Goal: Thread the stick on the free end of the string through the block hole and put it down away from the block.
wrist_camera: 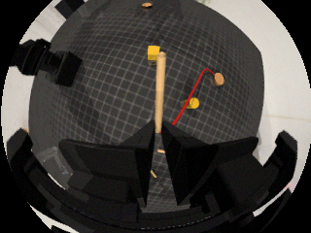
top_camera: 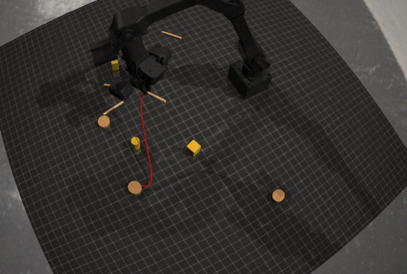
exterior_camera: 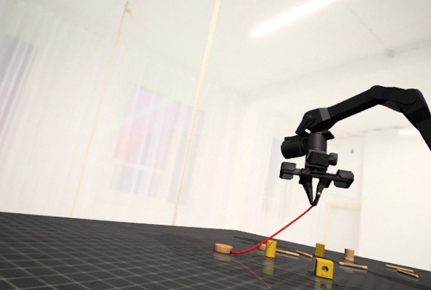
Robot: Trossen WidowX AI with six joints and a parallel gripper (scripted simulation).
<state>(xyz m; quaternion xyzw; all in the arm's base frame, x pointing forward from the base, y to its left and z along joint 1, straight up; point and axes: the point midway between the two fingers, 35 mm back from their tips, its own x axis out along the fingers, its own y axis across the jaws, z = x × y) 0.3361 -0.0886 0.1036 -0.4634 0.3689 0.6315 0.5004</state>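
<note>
The yellow cylinder lies 8 cm ahead of my gripper tip, 5 cm to the left of it and 12 cm below it. The rest, counted from my gripper tip: round wooden button (16 cm ahead, 16 cm to the left, 13 cm below); thin wooden stick (1 cm to the left, 1 cm above).
</note>
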